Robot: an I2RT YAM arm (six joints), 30 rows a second.
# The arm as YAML. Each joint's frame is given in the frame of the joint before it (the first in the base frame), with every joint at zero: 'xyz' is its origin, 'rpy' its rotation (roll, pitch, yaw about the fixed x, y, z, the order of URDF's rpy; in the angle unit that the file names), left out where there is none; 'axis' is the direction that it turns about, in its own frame. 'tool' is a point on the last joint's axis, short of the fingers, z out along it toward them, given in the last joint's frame.
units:
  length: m
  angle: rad
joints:
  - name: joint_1
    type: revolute
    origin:
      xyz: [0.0, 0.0, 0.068]
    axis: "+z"
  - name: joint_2
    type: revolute
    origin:
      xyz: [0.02, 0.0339, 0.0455]
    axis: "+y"
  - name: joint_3
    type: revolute
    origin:
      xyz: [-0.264, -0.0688, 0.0]
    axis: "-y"
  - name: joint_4
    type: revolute
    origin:
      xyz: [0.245, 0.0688, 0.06]
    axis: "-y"
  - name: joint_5
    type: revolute
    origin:
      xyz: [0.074, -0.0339, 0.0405]
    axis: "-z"
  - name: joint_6
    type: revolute
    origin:
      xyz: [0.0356, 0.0, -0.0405]
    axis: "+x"
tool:
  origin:
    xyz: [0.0, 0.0, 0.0]
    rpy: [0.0, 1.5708, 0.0]
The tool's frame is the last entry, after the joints.
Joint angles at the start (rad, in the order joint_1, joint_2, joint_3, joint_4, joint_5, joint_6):
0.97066 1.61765 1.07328 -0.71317 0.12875 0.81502
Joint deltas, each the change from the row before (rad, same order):
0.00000 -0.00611 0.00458 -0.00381 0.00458 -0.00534
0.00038 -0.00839 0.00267 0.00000 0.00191 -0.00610
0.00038 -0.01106 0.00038 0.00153 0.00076 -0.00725
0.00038 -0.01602 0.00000 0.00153 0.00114 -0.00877
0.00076 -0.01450 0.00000 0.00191 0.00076 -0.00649
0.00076 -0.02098 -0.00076 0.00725 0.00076 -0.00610
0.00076 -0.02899 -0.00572 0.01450 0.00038 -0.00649
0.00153 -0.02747 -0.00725 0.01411 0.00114 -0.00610
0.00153 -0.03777 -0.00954 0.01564 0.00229 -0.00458
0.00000 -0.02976 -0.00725 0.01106 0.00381 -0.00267
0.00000 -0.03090 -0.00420 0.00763 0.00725 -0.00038
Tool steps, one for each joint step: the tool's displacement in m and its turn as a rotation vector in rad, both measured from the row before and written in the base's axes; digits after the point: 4 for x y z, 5 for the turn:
0.0001 -0.0002 0.0029 0.00171 -0.00844 0.00360
-0.0002 -0.0002 0.0032 0.00634 -0.00887 0.00550
-0.0005 -0.0006 0.0033 0.00815 -0.00932 0.00691
-0.0008 -0.0011 0.0046 0.01121 -0.01259 0.00814
-0.0009 -0.0009 0.0042 0.01111 -0.01125 0.00648
-0.0011 -0.0012 0.0060 0.02032 -0.01748 0.00605
-0.0017 -0.0021 0.0071 0.02881 -0.02321 0.00646
-0.0020 -0.0022 0.0062 0.02563 -0.02186 0.00643
-0.0029 -0.0036 0.0083 0.03347 -0.02767 0.00441
-0.0021 -0.0033 0.0064 0.02492 -0.02240 0.00032
-0.0021 -0.0036 0.0074 0.02489 -0.02439 -0.00361

